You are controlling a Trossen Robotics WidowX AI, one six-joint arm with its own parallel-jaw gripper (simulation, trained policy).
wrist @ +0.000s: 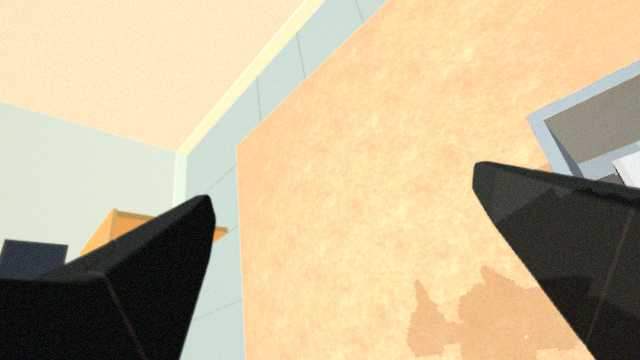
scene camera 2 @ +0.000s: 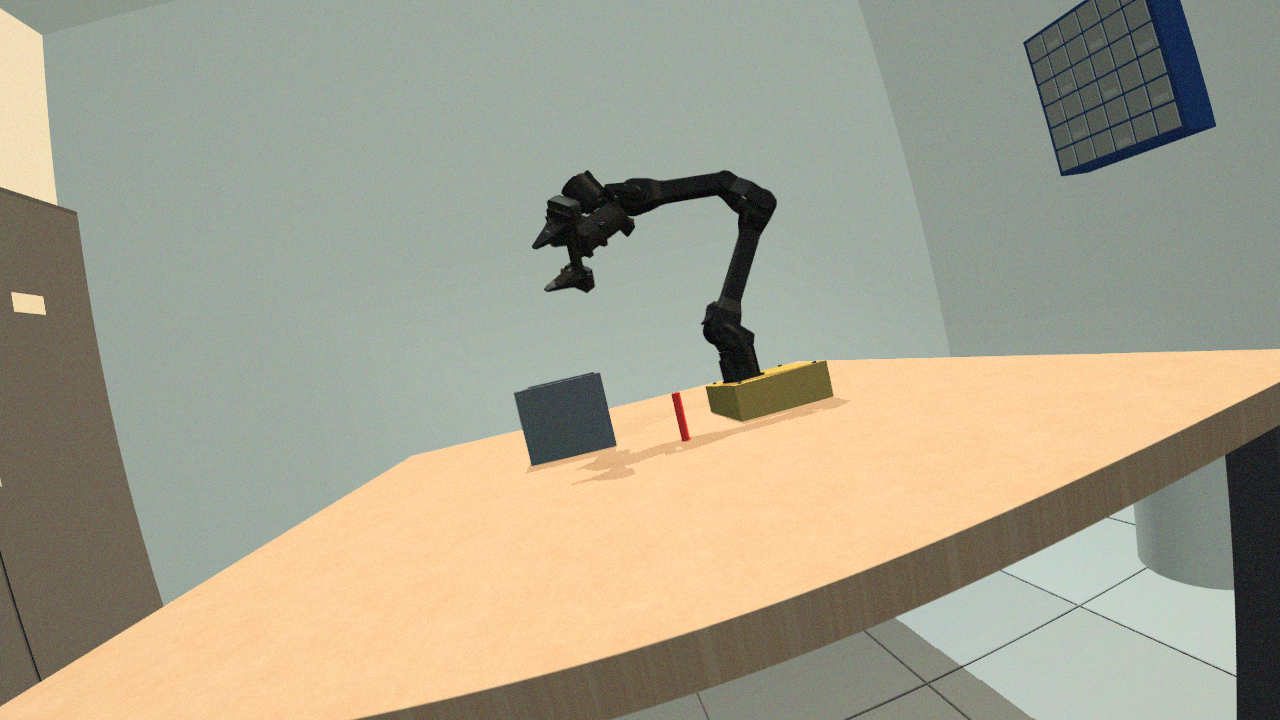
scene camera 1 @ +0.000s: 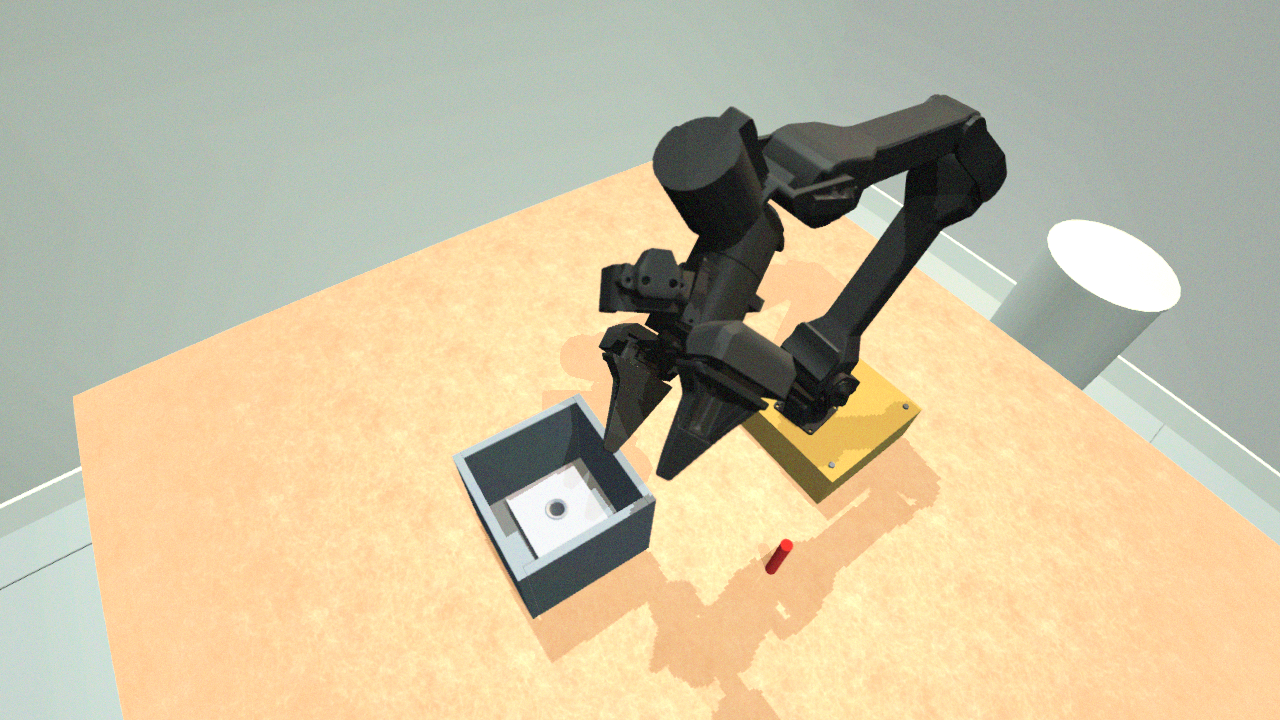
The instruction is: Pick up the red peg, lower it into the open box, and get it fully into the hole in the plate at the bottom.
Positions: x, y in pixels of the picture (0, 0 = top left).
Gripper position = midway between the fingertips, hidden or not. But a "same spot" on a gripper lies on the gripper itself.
My gripper shows in the wrist view (343, 190), in scene camera 2 and in scene camera 1. The same spot on my gripper: (scene camera 1: 715, 400) is (scene camera 2: 558, 225).
